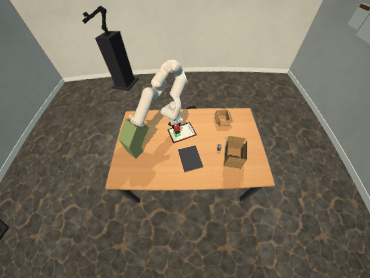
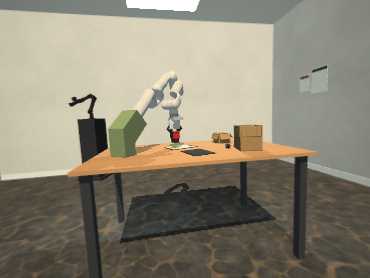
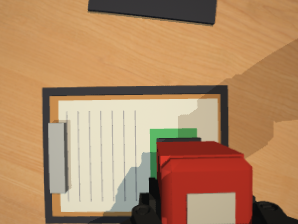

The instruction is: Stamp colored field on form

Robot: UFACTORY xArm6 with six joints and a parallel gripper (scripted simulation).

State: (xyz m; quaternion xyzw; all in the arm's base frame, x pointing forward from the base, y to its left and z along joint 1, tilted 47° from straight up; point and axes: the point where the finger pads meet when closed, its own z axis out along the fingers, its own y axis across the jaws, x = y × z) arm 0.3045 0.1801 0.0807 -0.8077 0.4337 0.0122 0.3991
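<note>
My hand is 20 mm above the red stamp. Round my hand: small dark object: 440 mm ahead, 60 mm to the right, 90 mm below; then form: 60 mm ahead, 40 mm to the left, 100 mm below; then dark mat: 210 mm ahead, 220 mm to the right, 110 mm below.
</note>
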